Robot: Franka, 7 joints.
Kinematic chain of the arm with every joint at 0, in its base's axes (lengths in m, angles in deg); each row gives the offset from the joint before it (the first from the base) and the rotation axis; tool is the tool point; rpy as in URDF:
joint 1: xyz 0 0 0.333 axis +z
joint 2: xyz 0 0 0 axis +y
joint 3: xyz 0 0 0.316 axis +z
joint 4: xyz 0.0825 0 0 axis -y
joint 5: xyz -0.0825 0 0.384 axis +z
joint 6: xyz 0 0 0 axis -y
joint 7: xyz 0.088 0 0 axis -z
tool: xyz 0 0 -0.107 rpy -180 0 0
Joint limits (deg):
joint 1: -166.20..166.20
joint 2: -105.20..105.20
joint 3: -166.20..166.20
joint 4: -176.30..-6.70
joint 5: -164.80..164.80
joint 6: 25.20..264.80
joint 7: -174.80..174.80
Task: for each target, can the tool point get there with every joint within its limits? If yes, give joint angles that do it. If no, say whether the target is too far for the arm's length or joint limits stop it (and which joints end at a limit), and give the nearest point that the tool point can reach.
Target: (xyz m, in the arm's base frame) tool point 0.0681 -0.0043 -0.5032
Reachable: no: joint limits stop it (at a limit: joint 2) | nearest point 0.1215 -0.0077 -0.3356 | short by 0.176 m
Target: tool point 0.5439 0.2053 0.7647
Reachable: yes | joints -71.80 -27.52 72.38 -91.96 -26.62 147.00 22.63
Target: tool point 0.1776 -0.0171 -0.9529
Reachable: no: too far | nearest point 0.2328 -0.0224 -0.3585 | short by 0.597 m
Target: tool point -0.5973 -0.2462 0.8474
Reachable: yes | joints -122.28 50.72 -98.09 -56.34 6.35 187.73 -41.20
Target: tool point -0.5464 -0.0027 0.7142
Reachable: yes | joints 43.84 -20.25 107.40 -63.88 56.97 53.67 -112.09
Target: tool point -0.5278 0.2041 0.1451
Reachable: yes | joints -81.95 -57.94 -121.73 -120.45 1.15 146.10 146.99
